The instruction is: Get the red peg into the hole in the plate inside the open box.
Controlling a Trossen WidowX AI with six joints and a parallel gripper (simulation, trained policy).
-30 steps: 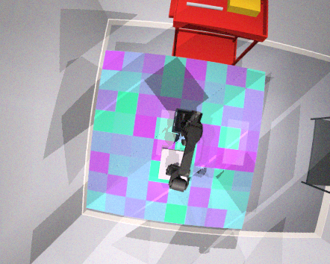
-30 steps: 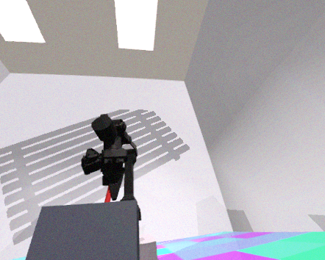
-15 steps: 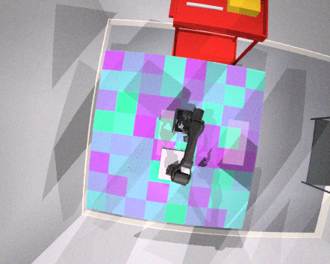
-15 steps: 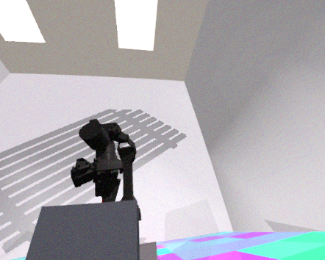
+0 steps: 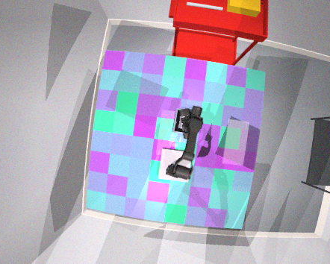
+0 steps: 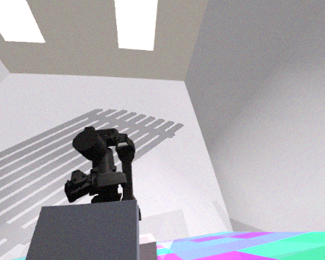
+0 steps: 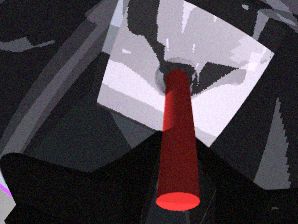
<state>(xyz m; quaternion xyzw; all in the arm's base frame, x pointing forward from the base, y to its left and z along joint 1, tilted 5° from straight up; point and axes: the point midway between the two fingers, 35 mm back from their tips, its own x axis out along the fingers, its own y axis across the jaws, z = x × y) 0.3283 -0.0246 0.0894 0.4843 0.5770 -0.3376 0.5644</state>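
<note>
Right now the red peg is 2 cm to the right of my gripper tip and 1 cm above it. Also, from my gripper tip: bottom plate (4 cm below, 2 cm to the right, 1 cm ahead).
</note>
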